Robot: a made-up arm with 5 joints. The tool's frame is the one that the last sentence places.
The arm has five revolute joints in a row. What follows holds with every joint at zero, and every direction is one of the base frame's. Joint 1 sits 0.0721 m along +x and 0.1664 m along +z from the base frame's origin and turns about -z. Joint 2 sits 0.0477 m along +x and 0.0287 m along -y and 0.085 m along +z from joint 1 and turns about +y. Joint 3 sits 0.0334 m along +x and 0.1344 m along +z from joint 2 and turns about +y. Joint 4 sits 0.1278 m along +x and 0.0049 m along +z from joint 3 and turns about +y. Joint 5 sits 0.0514 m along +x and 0.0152 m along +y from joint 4 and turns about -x. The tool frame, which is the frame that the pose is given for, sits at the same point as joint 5; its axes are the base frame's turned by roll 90, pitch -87.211 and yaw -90 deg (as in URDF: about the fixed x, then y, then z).
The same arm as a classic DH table. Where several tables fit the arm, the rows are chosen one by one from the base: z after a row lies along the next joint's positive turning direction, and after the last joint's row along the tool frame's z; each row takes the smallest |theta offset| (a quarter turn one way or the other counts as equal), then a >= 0, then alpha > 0; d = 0 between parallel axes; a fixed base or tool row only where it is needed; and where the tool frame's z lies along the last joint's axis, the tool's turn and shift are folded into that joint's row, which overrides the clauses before.
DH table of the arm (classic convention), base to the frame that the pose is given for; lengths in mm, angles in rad. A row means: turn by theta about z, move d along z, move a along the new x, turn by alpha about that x. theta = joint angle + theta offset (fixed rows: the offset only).
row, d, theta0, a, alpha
base (fixed), 0, 0, 72.1, 3.1416
joint 1, -251.4, 0, 47.7, 1.5708
joint 2, 0, -1.3272, 138.5, 0
joint 3, 0, 1.2889, 127.9, 0
joint 4, -13.5, -1.5325, 0, 1.5708
joint 5, -51.4, -0.0487, 0, 0

